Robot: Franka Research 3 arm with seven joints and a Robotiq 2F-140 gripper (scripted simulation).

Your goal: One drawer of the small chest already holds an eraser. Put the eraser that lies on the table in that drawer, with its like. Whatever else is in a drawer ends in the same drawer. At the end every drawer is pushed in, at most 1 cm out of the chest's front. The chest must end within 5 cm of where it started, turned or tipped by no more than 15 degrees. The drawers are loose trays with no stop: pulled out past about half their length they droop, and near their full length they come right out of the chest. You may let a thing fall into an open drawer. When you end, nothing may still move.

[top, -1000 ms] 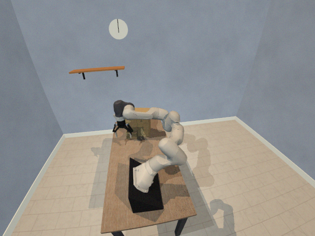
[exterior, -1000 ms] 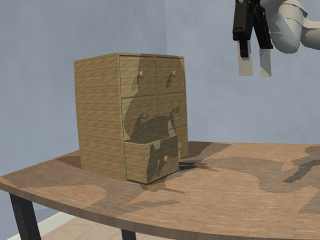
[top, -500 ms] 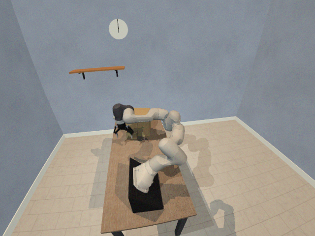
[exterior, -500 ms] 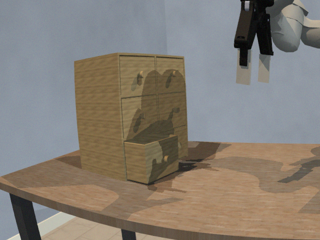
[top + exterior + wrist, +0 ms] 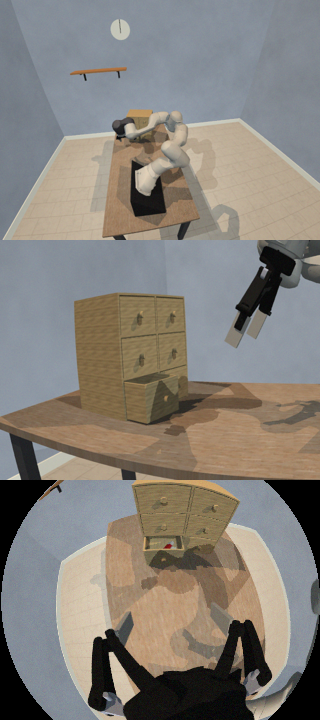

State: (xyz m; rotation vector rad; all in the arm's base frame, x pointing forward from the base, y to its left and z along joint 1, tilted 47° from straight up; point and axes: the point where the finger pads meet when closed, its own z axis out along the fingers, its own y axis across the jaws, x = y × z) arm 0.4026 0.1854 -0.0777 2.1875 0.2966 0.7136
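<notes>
My gripper is now 270 mm short of the blue eraser, 200 mm above it and 50 mm to the left of it.
</notes>
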